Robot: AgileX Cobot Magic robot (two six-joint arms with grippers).
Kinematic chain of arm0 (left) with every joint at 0, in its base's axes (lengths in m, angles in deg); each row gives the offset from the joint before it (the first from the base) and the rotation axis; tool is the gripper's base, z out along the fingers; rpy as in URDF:
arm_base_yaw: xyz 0 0 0.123 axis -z
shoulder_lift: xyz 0 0 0 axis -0.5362 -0.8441 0
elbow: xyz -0.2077 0.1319 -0.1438 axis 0.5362 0.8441 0
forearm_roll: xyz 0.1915 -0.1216 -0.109 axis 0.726 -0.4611 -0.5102
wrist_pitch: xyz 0 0 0 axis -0.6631 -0.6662 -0.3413
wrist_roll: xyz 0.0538 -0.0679 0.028 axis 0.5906 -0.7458 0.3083
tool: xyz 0 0 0 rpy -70.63 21.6 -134.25
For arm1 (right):
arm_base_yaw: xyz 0 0 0.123 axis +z
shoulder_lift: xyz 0 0 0 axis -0.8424 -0.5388 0
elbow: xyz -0.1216 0.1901 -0.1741 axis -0.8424 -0.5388 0
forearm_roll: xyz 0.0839 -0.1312 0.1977 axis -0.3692 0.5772 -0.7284
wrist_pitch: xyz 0 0 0 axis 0.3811 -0.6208 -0.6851
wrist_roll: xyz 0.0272 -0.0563 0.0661 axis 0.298 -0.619 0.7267
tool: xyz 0 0 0 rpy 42.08 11.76 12.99
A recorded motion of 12 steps. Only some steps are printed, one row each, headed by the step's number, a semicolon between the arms.
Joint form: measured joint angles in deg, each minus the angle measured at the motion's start. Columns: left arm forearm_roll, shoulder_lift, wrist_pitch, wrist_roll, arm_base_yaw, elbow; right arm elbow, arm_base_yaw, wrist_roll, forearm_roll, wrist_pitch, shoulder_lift.
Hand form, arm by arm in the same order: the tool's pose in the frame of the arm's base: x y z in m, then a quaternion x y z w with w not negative. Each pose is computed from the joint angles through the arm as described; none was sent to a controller.
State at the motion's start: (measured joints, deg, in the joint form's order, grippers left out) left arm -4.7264 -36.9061 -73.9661 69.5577 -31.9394 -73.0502; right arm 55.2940 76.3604 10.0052 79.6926 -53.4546 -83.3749
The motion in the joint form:
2: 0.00 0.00 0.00 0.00 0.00 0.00; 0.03 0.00 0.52 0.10 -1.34 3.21
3: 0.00 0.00 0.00 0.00 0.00 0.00; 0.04 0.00 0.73 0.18 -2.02 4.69
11: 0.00 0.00 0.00 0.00 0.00 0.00; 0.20 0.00 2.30 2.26 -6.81 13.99
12: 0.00 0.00 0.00 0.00 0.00 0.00; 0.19 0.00 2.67 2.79 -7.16 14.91
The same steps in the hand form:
2: 0.0516 0.0105 0.1774 -0.04196 0.79390 0.03810 0.60540; 0.0853 0.0414 0.3875 -0.20841 0.82926 0.11668 0.50525
3: 0.0516 0.0105 0.1774 -0.04196 0.79390 0.03810 0.60540; 0.0783 0.0390 0.3889 -0.20755 0.82575 0.11758 0.51111
11: 0.0516 0.0105 0.1774 -0.04196 0.79390 0.03810 0.60540; 0.0346 0.0219 0.3928 -0.20123 0.80589 0.11028 0.54579
12: 0.0516 0.0105 0.1774 -0.04196 0.79390 0.03810 0.60540; 0.0306 0.0198 0.3928 -0.19872 0.80396 0.10783 0.55003

